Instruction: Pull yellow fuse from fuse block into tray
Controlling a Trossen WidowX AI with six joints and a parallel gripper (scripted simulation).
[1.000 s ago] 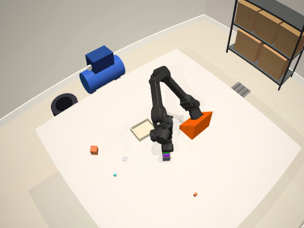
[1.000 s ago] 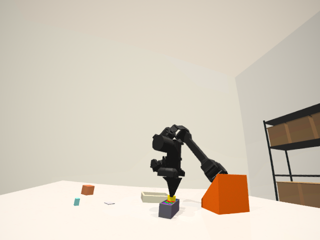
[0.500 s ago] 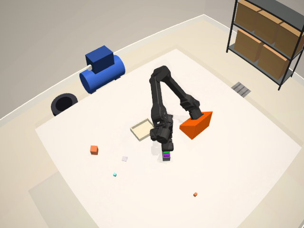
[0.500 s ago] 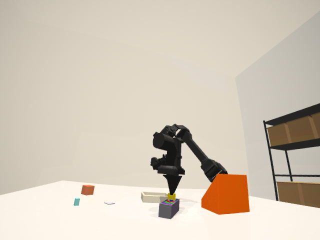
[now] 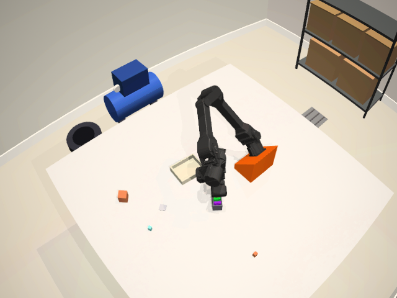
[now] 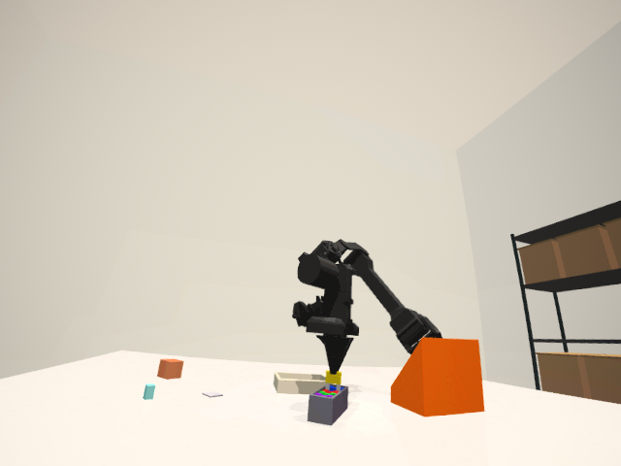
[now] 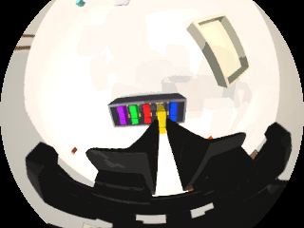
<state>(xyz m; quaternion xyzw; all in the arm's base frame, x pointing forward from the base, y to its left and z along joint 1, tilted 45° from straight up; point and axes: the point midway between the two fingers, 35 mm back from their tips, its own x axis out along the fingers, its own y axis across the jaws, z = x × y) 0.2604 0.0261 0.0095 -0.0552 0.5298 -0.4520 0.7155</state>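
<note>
Right now the tray is 180 mm to the right of my gripper tip, 60 mm below it and 10 mm ahead of it. Also, from my gripper tip: orange cube: 330 mm ahead, 240 mm to the right, 50 mm below; then cyan block: 330 mm ahead, 50 mm below, 40 mm to the right; then yellow fuse: 10 mm below.
</note>
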